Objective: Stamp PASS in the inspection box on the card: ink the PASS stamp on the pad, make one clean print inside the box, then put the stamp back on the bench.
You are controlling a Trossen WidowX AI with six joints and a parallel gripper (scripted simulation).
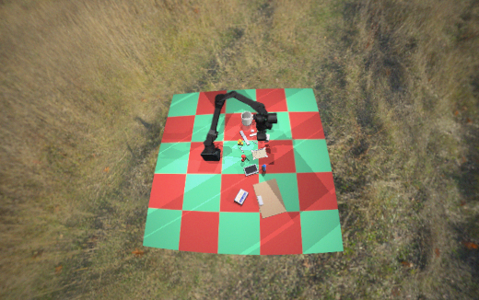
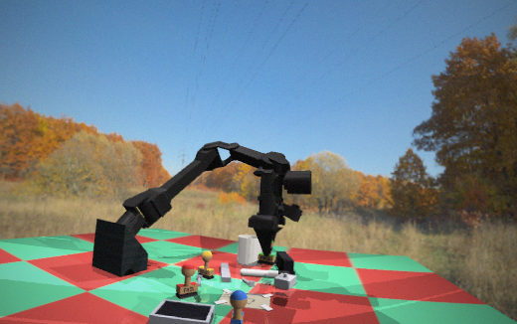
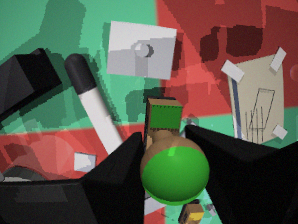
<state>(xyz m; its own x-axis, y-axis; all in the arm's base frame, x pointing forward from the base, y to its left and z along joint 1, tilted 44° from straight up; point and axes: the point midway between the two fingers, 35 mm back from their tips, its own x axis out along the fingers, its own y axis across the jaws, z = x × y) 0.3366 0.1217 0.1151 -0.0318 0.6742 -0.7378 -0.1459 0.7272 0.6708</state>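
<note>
My gripper tip is right at the green-knobbed stamp. Round my gripper tip: yellow-knobbed stamp: 140 mm behind, 50 mm to the right, 50 mm below; then card: 120 mm to the right, 70 mm below; then white cylinder: 50 mm to the left, 60 mm below.
</note>
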